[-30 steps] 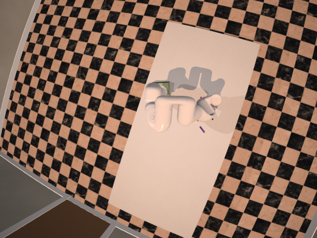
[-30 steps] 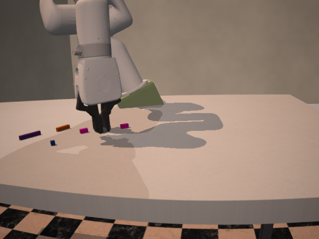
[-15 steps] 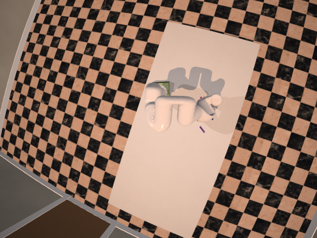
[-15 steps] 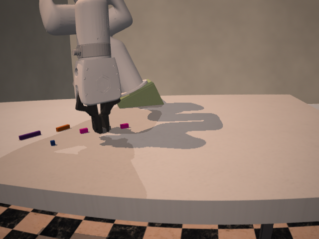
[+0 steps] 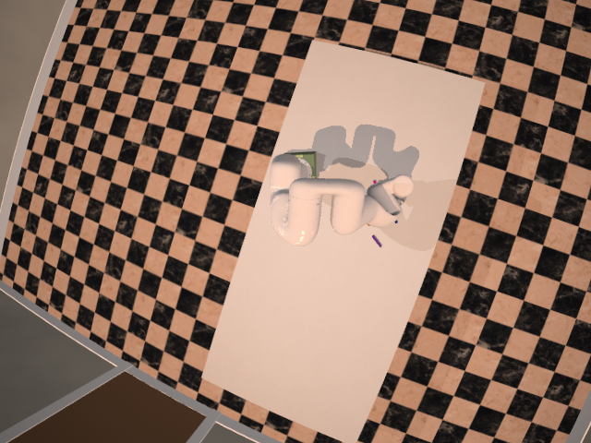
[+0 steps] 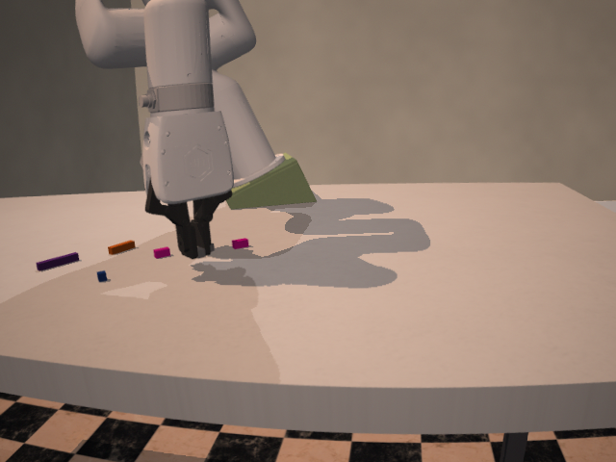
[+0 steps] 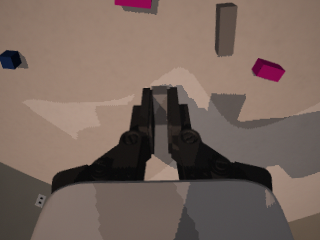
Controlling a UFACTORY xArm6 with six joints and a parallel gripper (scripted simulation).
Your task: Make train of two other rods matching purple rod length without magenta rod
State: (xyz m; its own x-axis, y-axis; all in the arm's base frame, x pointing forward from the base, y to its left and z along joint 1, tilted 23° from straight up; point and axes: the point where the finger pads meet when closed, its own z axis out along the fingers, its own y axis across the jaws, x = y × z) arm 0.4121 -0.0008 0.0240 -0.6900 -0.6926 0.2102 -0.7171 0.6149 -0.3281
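Now: the small blue rod 11 cm to the right of my hand, 5 cm ahead of it and 3 cm below it. The rest, counted from my hand: purple rod 21 cm to the right, 3 cm below, 1 cm behind; then orange rod 13 cm to the right, 7 cm behind, 3 cm below.
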